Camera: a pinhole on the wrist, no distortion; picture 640 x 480 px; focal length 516.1 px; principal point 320.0 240.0 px. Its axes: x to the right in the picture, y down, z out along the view. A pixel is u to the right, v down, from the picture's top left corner.
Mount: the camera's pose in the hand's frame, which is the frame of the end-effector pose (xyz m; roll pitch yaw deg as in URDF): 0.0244 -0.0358 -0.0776 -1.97 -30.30 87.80
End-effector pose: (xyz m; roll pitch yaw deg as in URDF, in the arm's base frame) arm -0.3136 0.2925 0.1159 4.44 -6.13 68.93
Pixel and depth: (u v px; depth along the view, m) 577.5 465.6 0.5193
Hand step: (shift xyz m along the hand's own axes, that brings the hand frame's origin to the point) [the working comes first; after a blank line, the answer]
In the camera's frame: 0.2591 0.2270 0.5193

-0.2214 -0.0606 0.4945
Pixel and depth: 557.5 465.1 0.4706
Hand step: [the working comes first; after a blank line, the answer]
In the camera's frame: 0.2166 0.2053 0.4706

-0.1985 -0.0740 0.4316
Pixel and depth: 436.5 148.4 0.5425
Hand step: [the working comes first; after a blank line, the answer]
In the camera's frame: 0.1225 -0.0963 0.5425

0.0954 -0.2081 0.4552
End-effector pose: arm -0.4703 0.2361 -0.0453 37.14 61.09 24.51
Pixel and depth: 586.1 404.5 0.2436
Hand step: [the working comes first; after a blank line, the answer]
In the camera's frame: 0.1256 0.0776 0.2436

-0.0620 -0.0455 0.1937
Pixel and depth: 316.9 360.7 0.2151
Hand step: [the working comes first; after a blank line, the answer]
In the camera's frame: -0.0013 0.0503 0.2151

-0.0374 -0.1422 0.1059
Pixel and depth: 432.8 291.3 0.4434
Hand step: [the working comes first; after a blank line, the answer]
In the camera's frame: 0.0969 0.0441 0.4434

-0.0402 -0.1726 0.3526
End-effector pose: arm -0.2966 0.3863 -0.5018 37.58 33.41 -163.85
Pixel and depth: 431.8 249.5 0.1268
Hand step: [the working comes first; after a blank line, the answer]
In the camera's frame: 0.0275 0.0023 0.1268

0.0162 -0.0757 0.0456
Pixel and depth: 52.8 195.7 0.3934
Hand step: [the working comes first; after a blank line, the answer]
In the camera's frame: -0.2037 -0.0338 0.3934

0.0302 -0.4111 0.1601
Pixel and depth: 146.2 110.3 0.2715
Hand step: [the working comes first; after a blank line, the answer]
In the camera's frame: -0.0914 -0.0682 0.2715

0.0749 -0.2549 0.1126
